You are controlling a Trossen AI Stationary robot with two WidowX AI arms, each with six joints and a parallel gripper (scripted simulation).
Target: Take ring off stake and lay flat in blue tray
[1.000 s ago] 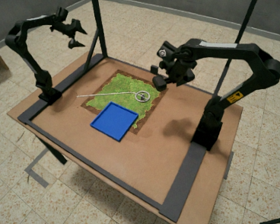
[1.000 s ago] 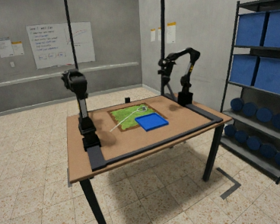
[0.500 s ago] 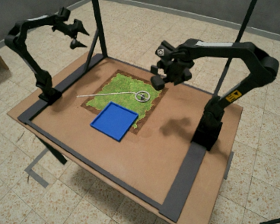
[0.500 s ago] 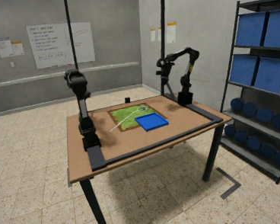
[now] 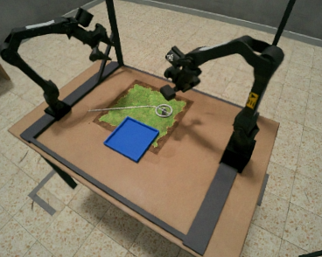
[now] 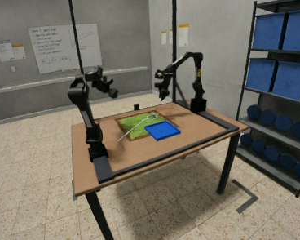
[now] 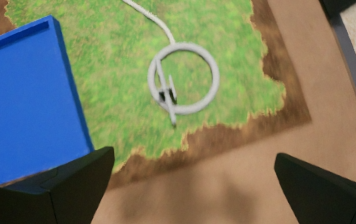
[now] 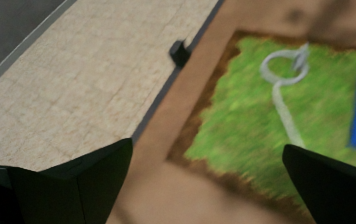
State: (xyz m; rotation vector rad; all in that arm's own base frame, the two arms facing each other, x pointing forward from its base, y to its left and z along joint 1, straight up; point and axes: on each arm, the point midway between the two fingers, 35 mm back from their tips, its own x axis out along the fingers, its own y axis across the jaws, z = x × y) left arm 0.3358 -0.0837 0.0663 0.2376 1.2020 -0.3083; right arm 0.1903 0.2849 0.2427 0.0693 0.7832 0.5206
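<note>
My left hand is 40 mm past the grey ring, 80 mm to the left of it and 180 mm above it. Round my left hand: green grass mat (10 mm behind, 170 mm to the right, 200 mm below); blue tray (180 mm ahead, 160 mm to the right, 180 mm below); grey stake (10 mm behind, 70 mm to the right, 160 mm below).
</note>
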